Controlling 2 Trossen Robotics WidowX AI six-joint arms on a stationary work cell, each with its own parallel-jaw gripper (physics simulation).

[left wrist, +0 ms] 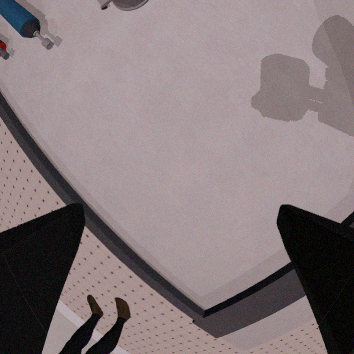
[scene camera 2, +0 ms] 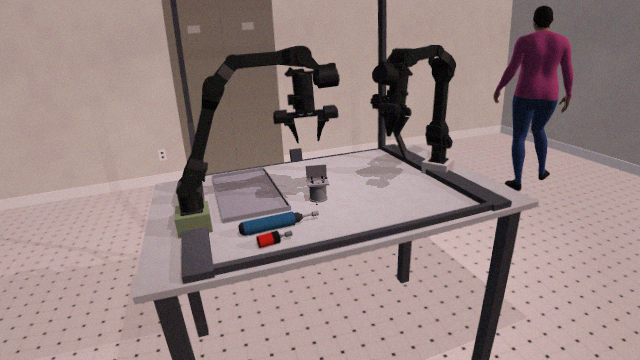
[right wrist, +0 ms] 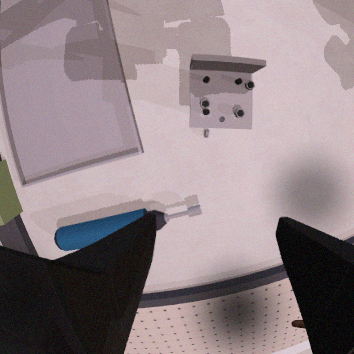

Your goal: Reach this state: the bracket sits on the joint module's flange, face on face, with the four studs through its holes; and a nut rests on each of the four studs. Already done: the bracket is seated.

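Frame: origin at the left arm's base, x ahead, y left, z up, level; centimetres.
Seen in the pictures: left gripper, between the fingertips: (left wrist: 183, 215) (scene camera 2: 392, 136); right gripper, between the fingertips: (scene camera 2: 308, 142) (right wrist: 218, 225); left arm's base, origin of its link: (scene camera 2: 438, 160); right arm's base, origin of its link: (scene camera 2: 191, 209).
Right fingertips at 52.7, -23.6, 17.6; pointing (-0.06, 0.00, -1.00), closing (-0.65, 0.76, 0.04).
Note:
Offsets run from my right fingertips to a thing's top centre, as dx, dy, dz. "*": to the spot under its first point.
The grey bracket (scene camera 2: 316, 171) (right wrist: 220, 95) sits on the joint module @[-7.2, -2.7, -14.8] (scene camera 2: 317, 194), its tall plate upright at the back. In the right wrist view, a nut @[-7.1, -0.2, -14.6] (right wrist: 240, 113) surrounds a dark stud top at the plate's lower right. Another nut @[-5.2, -3.5, -15.1] (right wrist: 205, 103) appears beside a dark stud top at the left, and a third nut @[-10.3, -1.4, -15.1] (right wrist: 249, 85) at the right edge beside another. No nut shows around the upper left stud @[-7.3, -5.2, -14.8] (right wrist: 206, 79). Exact seating is unclear. My right gripper (scene camera 2: 308, 142) (right wrist: 218, 225) is open and empty, above the bracket. My left gripper (left wrist: 183, 215) is open and empty, far to the picture's right.
A shallow grey tray @[+1.9, -28.5, -20.6] (scene camera 2: 255, 214) (right wrist: 60, 115) lies left of the module. A blue tool @[* +18.7, -0.6, -19.3] (scene camera 2: 270, 223) (left wrist: 17, 17) (right wrist: 100, 229) and a red tool @[+22.4, +4.4, -18.8] (scene camera 2: 267, 240) lie in front. A dark rail (scene camera 2: 345, 242) runs along the table's front edge. A person (scene camera 2: 542, 70) stands beyond the table.

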